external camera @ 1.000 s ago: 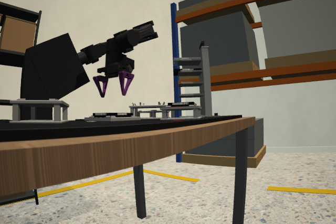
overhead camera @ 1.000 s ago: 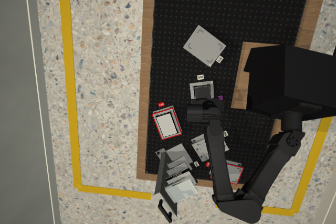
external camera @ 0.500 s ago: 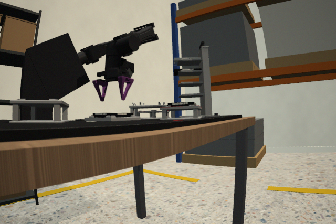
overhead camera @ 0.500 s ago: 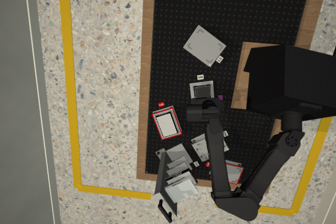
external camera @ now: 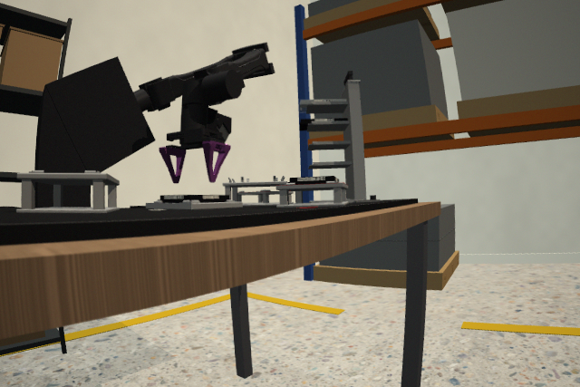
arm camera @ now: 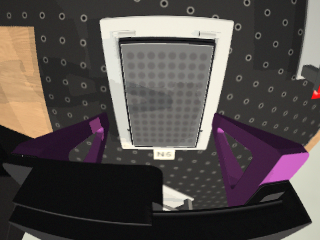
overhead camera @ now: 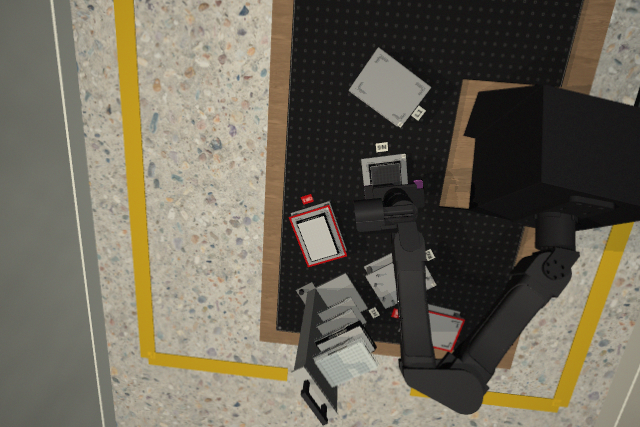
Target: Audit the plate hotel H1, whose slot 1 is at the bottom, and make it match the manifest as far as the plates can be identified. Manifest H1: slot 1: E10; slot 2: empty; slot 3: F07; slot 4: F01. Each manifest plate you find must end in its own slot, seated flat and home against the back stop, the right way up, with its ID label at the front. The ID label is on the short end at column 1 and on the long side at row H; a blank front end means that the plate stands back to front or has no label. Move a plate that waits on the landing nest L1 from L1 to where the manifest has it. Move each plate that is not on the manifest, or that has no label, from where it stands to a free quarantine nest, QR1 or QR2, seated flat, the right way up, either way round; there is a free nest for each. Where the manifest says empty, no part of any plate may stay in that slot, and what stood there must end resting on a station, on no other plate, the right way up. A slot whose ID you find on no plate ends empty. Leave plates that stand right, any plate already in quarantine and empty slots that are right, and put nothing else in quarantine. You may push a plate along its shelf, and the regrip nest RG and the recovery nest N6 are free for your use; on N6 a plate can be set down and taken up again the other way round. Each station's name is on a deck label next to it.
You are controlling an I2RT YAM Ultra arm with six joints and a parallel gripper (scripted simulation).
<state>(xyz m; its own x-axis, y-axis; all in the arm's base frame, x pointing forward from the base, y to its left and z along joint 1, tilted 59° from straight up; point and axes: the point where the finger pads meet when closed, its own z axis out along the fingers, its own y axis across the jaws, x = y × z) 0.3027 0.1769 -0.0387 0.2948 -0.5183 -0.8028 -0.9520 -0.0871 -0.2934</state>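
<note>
Right now the recovery nest N6 is 50 mm below my hand. Also, from my hand: landing nest L1: 60 mm ahead, 250 mm to the right, 10 mm below; regrip nest RG: 90 mm behind, 260 mm to the left; quarantine nest QR1: 170 mm ahead, 180 mm to the left, 20 mm below.
</note>
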